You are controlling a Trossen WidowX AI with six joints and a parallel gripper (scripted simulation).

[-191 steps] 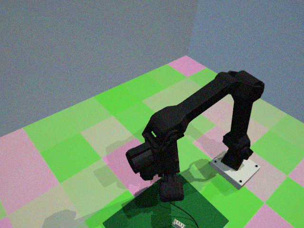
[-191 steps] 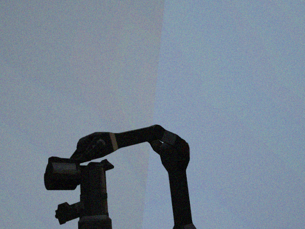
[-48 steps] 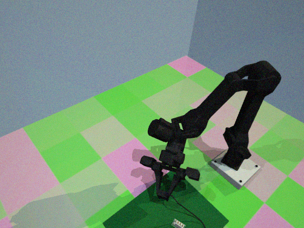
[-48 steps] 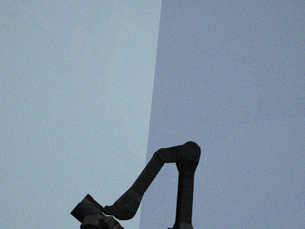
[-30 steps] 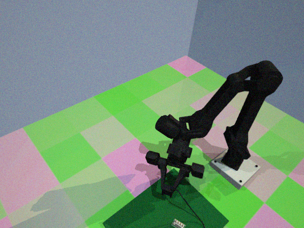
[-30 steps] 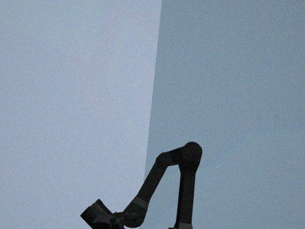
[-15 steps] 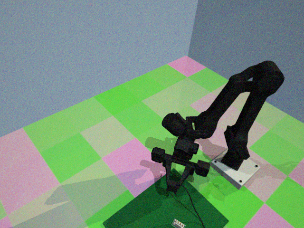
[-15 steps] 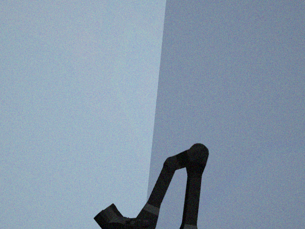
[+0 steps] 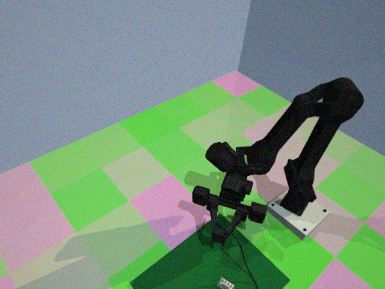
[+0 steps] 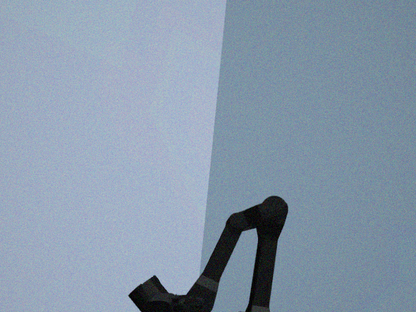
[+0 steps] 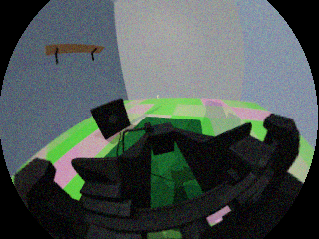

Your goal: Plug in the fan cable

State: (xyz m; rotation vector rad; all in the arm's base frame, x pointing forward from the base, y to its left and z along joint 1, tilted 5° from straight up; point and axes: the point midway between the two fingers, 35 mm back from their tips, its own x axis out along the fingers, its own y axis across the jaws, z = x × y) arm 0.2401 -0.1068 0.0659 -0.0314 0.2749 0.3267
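Right now my gripper tip is 60 mm short of the dark green board, 30 mm to the right of it and 110 mm above it. The rest, counted from my gripper tip: black fan: 110 mm ahead, 200 mm to the left, 40 mm below; header: 50 mm ahead, 60 mm to the left, 100 mm below; black plug: 10 mm below.
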